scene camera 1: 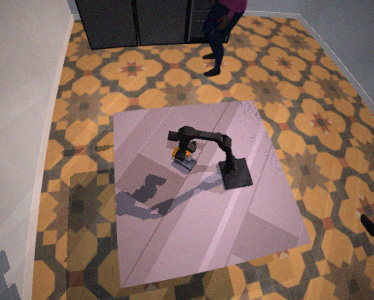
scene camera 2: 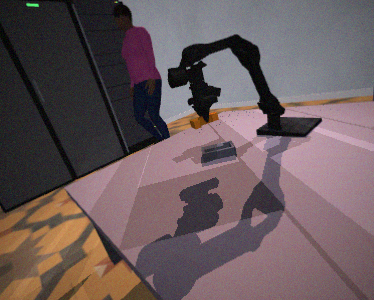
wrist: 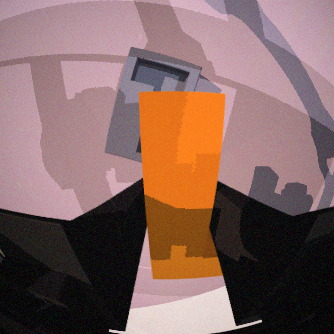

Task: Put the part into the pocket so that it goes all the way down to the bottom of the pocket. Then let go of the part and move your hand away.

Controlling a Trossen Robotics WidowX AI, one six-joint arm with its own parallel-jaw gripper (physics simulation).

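Frame: origin at the arm's base, x back, y left, z down, level; metres.
Seen in the pictures: gripper, between the fingertips: (scene camera 1: 182,153) (scene camera 2: 205,121) (wrist: 176,184); arm's base, origin of its link: (scene camera 1: 229,167) (scene camera 2: 273,125).
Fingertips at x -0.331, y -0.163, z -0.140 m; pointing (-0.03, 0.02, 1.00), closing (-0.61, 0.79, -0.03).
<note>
Pixels of each thing's top centre, then the offset from my fingertips to it. Level surfaces: height alone.
- orange part, centre of its top: (wrist: 211,220) (scene camera 2: 204,116) dx -0.013, dy +0.008, dz -0.026 m
- grey pocket block, centre of its top: (wrist: 149,108) (scene camera 2: 217,147) (scene camera 1: 186,159) dx +0.039, dy +0.004, dz +0.127 m
- pink table top, height of its surface: dz +0.163 m
The orange part (scene camera 1: 177,154) (scene camera 2: 196,122) (wrist: 182,145) is an oblong block held across the fingertips. My gripper (scene camera 2: 206,120) (wrist: 176,184) is shut on it, well above the table, with the part in the air. The grey pocket block (scene camera 1: 188,164) (scene camera 2: 218,154) (wrist: 120,125) sits on the table below the part. In the wrist view the pocket opening shows partly, and the part hides the rest. There the block is turned at an angle to the part's long sides and reaches out to the upper left of it. In scene camera 1 the arm hides some of the part.
The arm's black base plate (scene camera 1: 236,174) (scene camera 2: 289,126) stands on the pink table top (scene camera 1: 200,240) (scene camera 2: 320,185). The arm's shadows fall over the table. A person in a pink top (scene camera 1: 214,37) (scene camera 2: 141,60) stands beyond the table, near dark cabinets (scene camera 1: 112,25) (scene camera 2: 45,100).
</note>
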